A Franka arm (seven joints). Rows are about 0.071 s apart.
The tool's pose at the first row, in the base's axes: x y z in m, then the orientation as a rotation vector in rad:
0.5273, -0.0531, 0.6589, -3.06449, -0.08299, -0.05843
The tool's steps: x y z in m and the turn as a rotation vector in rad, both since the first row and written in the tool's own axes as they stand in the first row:
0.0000, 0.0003, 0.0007, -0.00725, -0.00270, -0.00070
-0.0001, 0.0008, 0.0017, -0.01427, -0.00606, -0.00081
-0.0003, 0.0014, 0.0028, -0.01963, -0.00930, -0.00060
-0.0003, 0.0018, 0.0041, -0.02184, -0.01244, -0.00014
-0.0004, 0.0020, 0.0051, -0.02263, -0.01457, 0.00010
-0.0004, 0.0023, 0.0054, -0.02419, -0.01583, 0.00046
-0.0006, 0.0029, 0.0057, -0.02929, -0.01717, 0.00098
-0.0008, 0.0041, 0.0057, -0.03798, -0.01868, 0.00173
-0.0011, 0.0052, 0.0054, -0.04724, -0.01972, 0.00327
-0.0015, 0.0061, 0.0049, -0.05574, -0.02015, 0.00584
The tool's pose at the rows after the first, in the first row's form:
0.5273, -0.0533, 0.6582, -3.07186, -0.08420, -0.05476
0.5273, -0.0538, 0.6571, -3.07905, -0.08454, -0.05000
0.5272, -0.0543, 0.6560, -3.08457, -0.08439, -0.04530
0.5272, -0.0546, 0.6547, -3.08693, -0.08385, -0.04056
0.5272, -0.0547, 0.6537, -3.08783, -0.08360, -0.03730
0.5272, -0.0550, 0.6533, -3.08945, -0.08311, -0.03541
0.5271, -0.0556, 0.6530, -3.09461, -0.08237, -0.03358
0.5269, -0.0568, 0.6529, -3.10338, -0.08125, -0.03165
0.5267, -0.0579, 0.6531, -3.11271, -0.07887, -0.03042
0.5263, -0.0589, 0.6535, -3.12128, -0.07484, -0.03003

